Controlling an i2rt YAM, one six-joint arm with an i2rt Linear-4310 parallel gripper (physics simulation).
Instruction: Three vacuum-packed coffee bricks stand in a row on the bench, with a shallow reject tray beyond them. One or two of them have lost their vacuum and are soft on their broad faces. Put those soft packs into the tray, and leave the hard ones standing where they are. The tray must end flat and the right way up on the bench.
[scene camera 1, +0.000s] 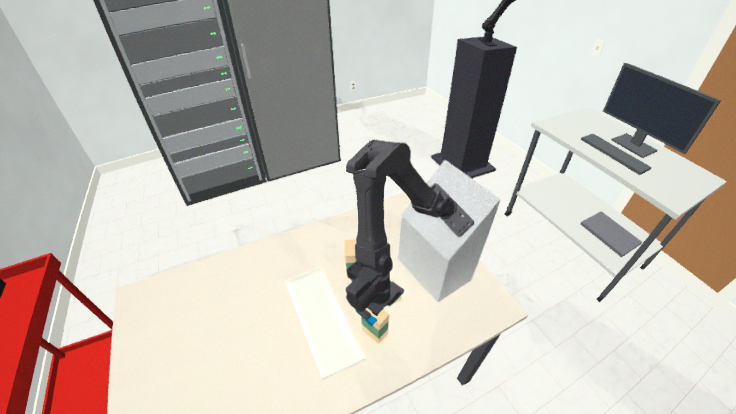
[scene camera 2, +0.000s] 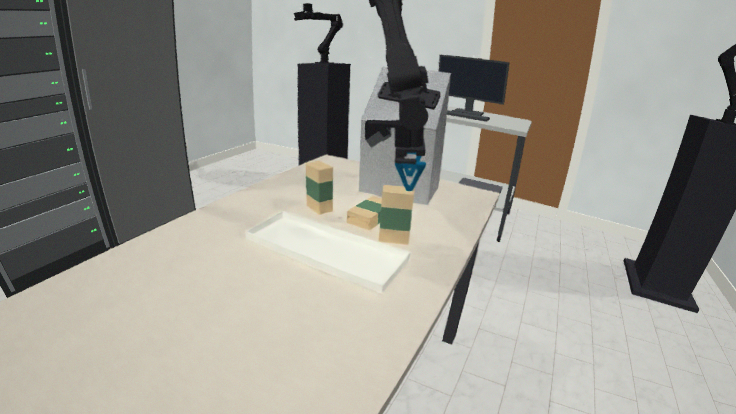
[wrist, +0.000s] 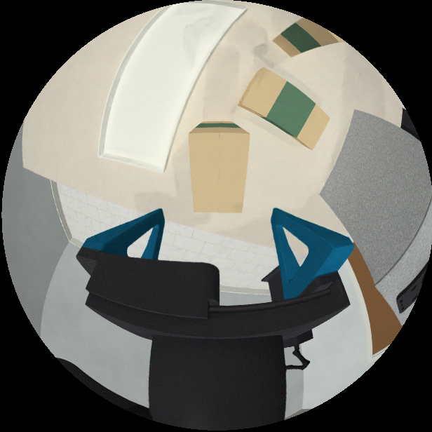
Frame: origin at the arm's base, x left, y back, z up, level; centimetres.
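Seen in the pictures: gripper, fingertip midpoint: (scene camera 1: 381, 313) (scene camera 2: 409, 183); arm's base, origin of the base link: (scene camera 1: 447, 209).
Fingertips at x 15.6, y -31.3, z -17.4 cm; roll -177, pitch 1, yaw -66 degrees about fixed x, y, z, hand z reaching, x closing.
Observation:
Pixels of each thing's top centre, then the offset from my fingertips to it. Level surfaces: height alone.
- coffee pack, middle of its top: (scene camera 2: 398, 189) (scene camera 1: 375, 311) dx -2.3, dy -0.9, dz -1.9 cm
- second pack, middle of its top: (scene camera 2: 360, 213) dx -13.7, dy +0.5, dz -12.2 cm
- third pack, middle of its top: (scene camera 2: 319, 165) (scene camera 1: 351, 247) dx -29.6, dy +2.4, dz -1.9 cm
- white tray, middle of its top: (scene camera 2: 323, 242) (scene camera 1: 321, 316) dx -14.4, dy -15.7, dz -13.8 cm
- bench, its level: dz -16.0 cm
One coffee pack (scene camera 1: 379, 329) (scene camera 2: 396, 218) (wrist: 218, 172), tan with a green band, stands upright near the bench's edge. A second pack (scene camera 2: 363, 217) (wrist: 291, 109) lies on its broad side in the middle; the arm mostly hides it in scene camera 1. A third pack (scene camera 1: 349, 249) (scene camera 2: 319, 188) (wrist: 300, 38) stands upright at the other end. The white tray (scene camera 1: 324, 324) (scene camera 2: 329, 252) (wrist: 145, 90) lies flat, upright and empty beside the row. My gripper (scene camera 1: 383, 308) (scene camera 2: 409, 188) (wrist: 217, 213) is open and empty, close above the first pack, whose top shows centred between the blue fingers in the wrist view. Softness cannot be seen.
The grey speckled pedestal (scene camera 1: 437, 252) (scene camera 2: 373, 149) (wrist: 380, 190) bearing the arm stands on the bench (scene camera 1: 205, 319) (scene camera 2: 205, 319) behind the packs. The bench's edge runs close to the first pack and the tray's end. A red cart (scene camera 1: 51, 267) stands off the bench's far left.

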